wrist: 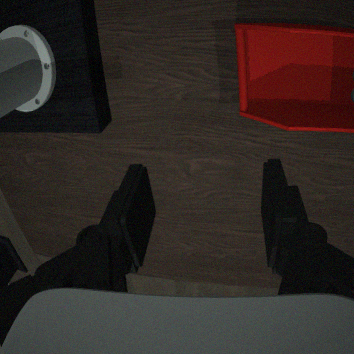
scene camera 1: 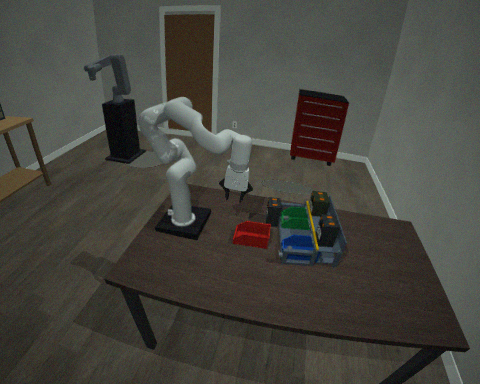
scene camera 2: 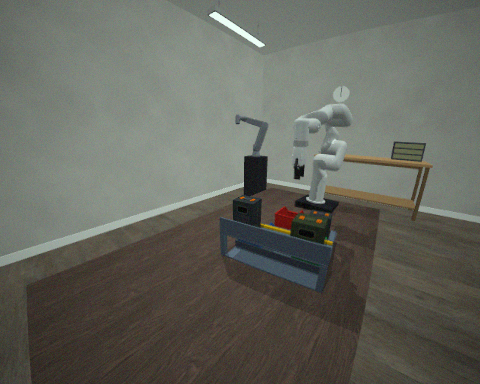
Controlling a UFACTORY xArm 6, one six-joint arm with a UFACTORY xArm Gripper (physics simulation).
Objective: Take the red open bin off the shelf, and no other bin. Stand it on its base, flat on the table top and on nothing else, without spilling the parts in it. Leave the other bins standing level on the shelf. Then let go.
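Frame: origin at the arm's base, x up, y back, z right, level; millimetres.
Seen in the pictures: gripper, fingertip midpoint: point(wrist: 205, 186) point(scene camera 1: 233, 199) point(scene camera 2: 298, 177); arm's base, link origin: point(wrist: 21, 67) point(scene camera 1: 183, 219) point(scene camera 2: 315, 200).
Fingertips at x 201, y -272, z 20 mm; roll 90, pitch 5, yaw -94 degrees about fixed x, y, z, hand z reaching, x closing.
Offsets run from my fingertips to a thing's top centre. Level surfaces: height alone.
The red open bin {dx -156, dy -97, dz -14 mm} point(scene camera 1: 252, 235) point(scene camera 2: 287, 218) point(wrist: 295, 75) stands on its base on the table top {dx -231 mm} point(scene camera 1: 200, 272), between the arm's base and the shelf, apart from both. In the wrist view it is cut off by the right edge, and a small bit of a part shows inside it. My gripper point(scene camera 1: 234, 199) point(scene camera 2: 298, 177) point(wrist: 205, 186) is open and empty, well above the table and apart from the bin. The grey-blue shelf point(scene camera 1: 340, 227) point(scene camera 2: 275, 240) holds a green bin {dx -150, dy -311, dz -208 mm} point(scene camera 1: 295, 218) and a blue bin {dx -150, dy -343, dz +22 mm} point(scene camera 1: 298, 243), which look level.
A dark box {dx -99, dy -175, dz -191 mm} point(scene camera 1: 273, 212) stands at the shelf's near left corner. Another dark box {dx -7, dy -441, dz +4 mm} point(scene camera 1: 328, 231) point(scene camera 2: 247, 212) and an olive box {dx -32, dy -408, dz -224 mm} point(scene camera 1: 320, 203) point(scene camera 2: 311, 228) stand at the shelf's far side. A yellow bar {dx -119, dy -380, dz -105 mm} point(scene camera 1: 312, 226) runs along the shelf. The arm's black base plate point(scene camera 1: 200, 227) point(wrist: 95, 100) is left of the bin.
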